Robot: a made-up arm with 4 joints. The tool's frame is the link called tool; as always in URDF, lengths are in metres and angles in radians. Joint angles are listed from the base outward.
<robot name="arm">
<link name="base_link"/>
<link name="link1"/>
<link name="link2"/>
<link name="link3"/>
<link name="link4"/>
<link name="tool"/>
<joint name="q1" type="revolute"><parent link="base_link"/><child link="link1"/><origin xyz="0 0 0.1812"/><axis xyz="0 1 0"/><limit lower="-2.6" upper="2.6"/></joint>
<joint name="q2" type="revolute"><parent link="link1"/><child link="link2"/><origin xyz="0.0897 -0.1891 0.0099"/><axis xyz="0 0 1"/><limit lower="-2.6" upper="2.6"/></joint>
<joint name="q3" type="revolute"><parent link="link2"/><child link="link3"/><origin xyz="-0.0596 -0.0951 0.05"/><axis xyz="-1 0 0"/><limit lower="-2.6" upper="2.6"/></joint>
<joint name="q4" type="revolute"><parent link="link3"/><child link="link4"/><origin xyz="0.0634 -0.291 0.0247"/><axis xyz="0 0 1"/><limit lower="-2.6" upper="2.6"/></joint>
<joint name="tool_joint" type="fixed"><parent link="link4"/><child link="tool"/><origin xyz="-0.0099 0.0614 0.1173"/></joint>
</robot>
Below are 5 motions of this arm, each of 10 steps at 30 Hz.
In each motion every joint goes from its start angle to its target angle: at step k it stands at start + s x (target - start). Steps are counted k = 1, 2, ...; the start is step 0. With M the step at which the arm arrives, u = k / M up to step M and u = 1 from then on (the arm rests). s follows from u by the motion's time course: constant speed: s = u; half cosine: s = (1 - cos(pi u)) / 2; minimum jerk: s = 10 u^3 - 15 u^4 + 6 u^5.
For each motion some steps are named. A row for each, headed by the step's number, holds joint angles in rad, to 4 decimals.
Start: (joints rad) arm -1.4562 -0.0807 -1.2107 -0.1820
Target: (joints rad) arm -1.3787 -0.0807 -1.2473 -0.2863
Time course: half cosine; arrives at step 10
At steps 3, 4, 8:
3: -1.4402 -0.0807 -1.2182 -0.2035
4: -1.4294 -0.0807 -1.2233 -0.2180
8: -1.3861 -0.0807 -1.2438 -0.2763

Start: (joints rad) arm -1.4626 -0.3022 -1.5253 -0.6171
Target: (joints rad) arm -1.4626 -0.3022 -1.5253 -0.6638
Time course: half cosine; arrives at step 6
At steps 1, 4, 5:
1: -1.4626 -0.3022 -1.5253 -0.6202
4: -1.4626 -0.3022 -1.5253 -0.6521
5: -1.4626 -0.3022 -1.5253 -0.6607

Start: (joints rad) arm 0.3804 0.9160 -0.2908 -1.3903
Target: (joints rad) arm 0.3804 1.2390 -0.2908 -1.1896
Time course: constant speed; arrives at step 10
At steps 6, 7, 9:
6: 0.3804 1.1098 -0.2908 -1.2699
7: 0.3804 1.1421 -0.2908 -1.2498
9: 0.3804 1.2067 -0.2908 -1.2097

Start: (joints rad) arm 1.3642 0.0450 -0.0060 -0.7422
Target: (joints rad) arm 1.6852 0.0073 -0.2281 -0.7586
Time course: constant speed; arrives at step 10
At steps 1, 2, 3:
1: 1.3963 0.0412 -0.0282 -0.7438
2: 1.4284 0.0375 -0.0504 -0.7455
3: 1.4605 0.0337 -0.0726 -0.7471

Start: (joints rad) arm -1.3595 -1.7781 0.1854 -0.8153
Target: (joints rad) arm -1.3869 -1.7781 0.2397 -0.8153
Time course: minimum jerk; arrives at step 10
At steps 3, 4, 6, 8, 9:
3: -1.3640 -1.7781 0.1943 -0.8153
4: -1.3682 -1.7781 0.2026 -0.8153
6: -1.3782 -1.7781 0.2225 -0.8153
8: -1.3853 -1.7781 0.2366 -0.8153
9: -1.3867 -1.7781 0.2392 -0.8153

